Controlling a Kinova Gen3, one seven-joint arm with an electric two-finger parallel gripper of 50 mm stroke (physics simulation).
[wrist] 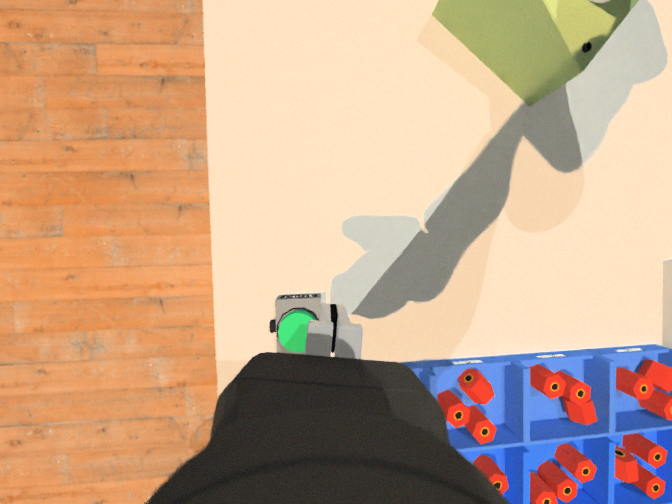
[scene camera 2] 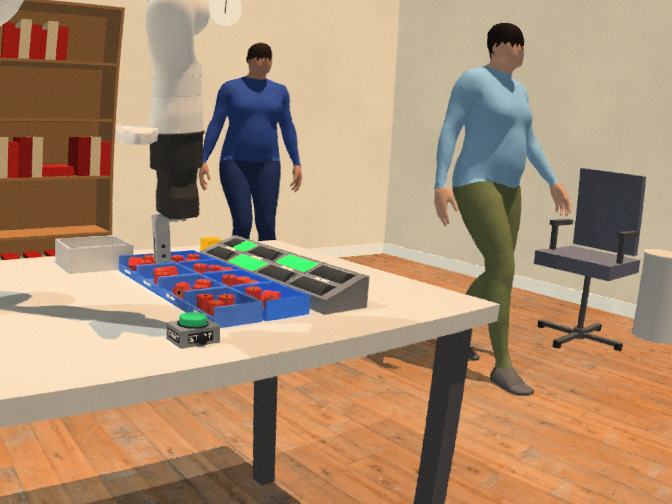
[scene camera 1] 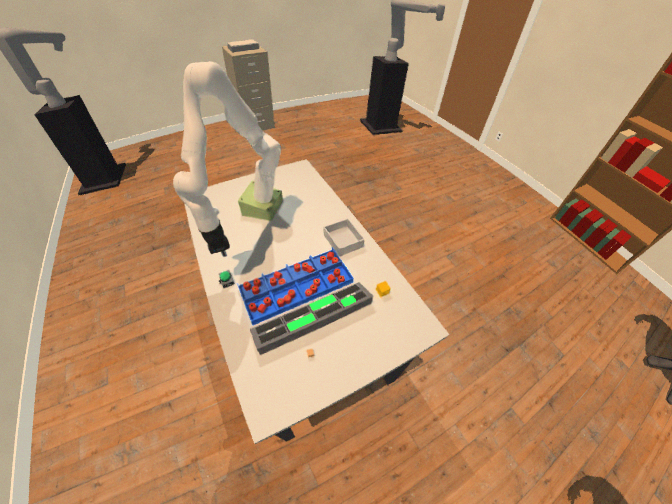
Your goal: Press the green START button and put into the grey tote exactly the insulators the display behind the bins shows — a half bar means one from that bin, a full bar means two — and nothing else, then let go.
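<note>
The green START button (scene camera 1: pixel 225 277) sits on its grey box at the table's left edge, beside the blue bin tray (scene camera 1: pixel 295 282). My gripper (scene camera 1: pixel 221 251) hangs a little above the button, fingers together and empty. In the wrist view the fingertips (wrist: pixel 331 336) overlap the button's right side (wrist: pixel 293 330). The tray holds red insulators in every bin (wrist: pixel 542 423). The dark display (scene camera 1: pixel 312 317) behind the bins shows three green bars, two wide and one narrower. The grey tote (scene camera 1: pixel 343 237) stands empty past the tray's right end.
A yellow cube (scene camera 1: pixel 383 288) lies right of the display and a small orange cube (scene camera 1: pixel 310 353) lies in front of it. The arm's green base (scene camera 1: pixel 260 203) is at the table's far end. Two people (scene camera 2: pixel 488 179) and a chair (scene camera 2: pixel 591 254) stand beyond the table.
</note>
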